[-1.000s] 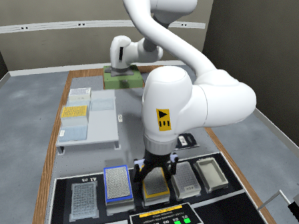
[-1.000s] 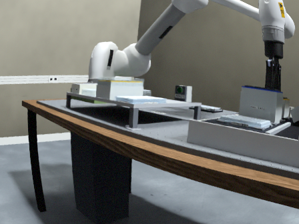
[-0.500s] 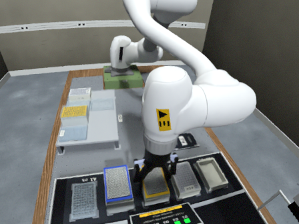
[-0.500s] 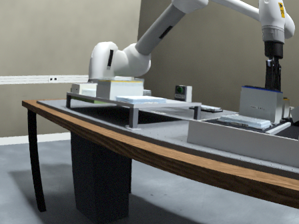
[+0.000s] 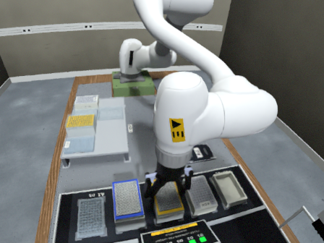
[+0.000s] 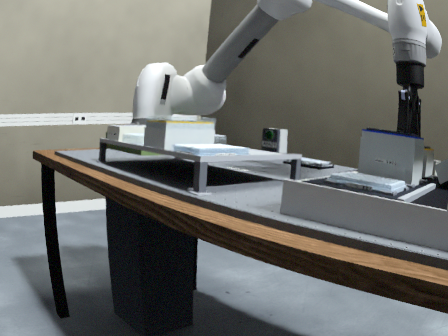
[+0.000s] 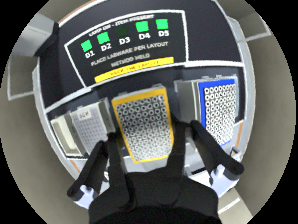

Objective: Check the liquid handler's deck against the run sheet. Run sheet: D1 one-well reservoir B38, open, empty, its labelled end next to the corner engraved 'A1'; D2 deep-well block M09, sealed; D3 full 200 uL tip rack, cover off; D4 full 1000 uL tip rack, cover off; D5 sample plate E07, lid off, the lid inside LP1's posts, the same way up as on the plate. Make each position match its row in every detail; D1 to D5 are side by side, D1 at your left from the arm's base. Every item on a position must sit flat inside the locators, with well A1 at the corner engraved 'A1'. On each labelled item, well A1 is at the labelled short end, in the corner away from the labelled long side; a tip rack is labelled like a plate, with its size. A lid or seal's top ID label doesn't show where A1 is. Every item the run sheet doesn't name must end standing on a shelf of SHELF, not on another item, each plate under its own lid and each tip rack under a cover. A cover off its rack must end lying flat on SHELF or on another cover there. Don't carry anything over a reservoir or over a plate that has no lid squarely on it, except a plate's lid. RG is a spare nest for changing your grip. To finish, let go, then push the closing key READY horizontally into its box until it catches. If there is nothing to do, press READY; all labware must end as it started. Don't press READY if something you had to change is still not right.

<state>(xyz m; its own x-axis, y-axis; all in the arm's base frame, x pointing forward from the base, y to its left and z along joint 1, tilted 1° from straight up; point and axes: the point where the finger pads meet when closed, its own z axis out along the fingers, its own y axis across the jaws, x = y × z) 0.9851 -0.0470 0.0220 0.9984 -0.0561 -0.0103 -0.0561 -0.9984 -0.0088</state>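
The deep-well block is 10 mm ahead of my hand, 120 mm to the left of it and 20 mm below it. Also, from my hand: cream reservoir 10 mm ahead, 250 mm to the left, 40 mm below; blue-rimmed tip rack 10 mm behind, 130 mm to the right, 20 mm above; yellow-rimmed tip rack 10 mm behind, 10 mm to the right, 10 mm above.
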